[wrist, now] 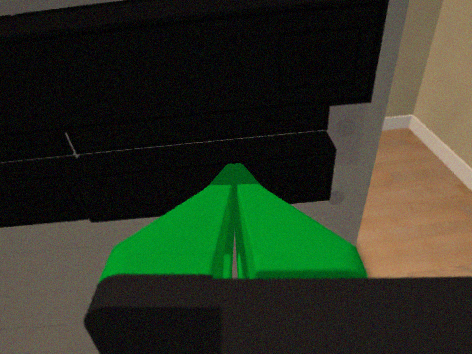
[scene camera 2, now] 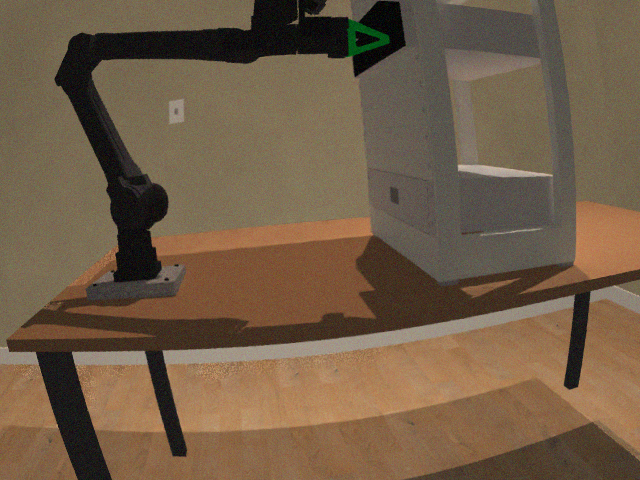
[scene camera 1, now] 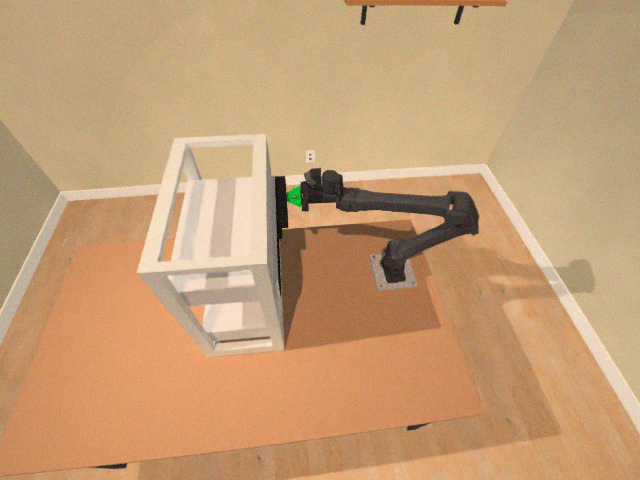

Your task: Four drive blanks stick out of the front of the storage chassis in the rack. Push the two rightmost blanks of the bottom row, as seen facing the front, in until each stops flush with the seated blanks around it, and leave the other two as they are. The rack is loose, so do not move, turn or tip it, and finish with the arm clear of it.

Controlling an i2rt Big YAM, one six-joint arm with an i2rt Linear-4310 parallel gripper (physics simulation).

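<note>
My gripper has green fingers, which are shut with nothing between them. In the wrist view the fingertips overlap the front of the black bottom-row right blank, right of its middle; whether they touch it is too dark to tell. Another black bottom-row blank lies left of it, its lower edge nearly level. A larger black block stands out above them and reaches farther right; its seams are too dark to read. The black chassis front juts from the pale rack, which stands upright.
The rack stands on the orange table. The arm base plate is bolted in front of it. A lower drawer panel shows on the rack front. A wall shelf is at the top of the first scene view.
</note>
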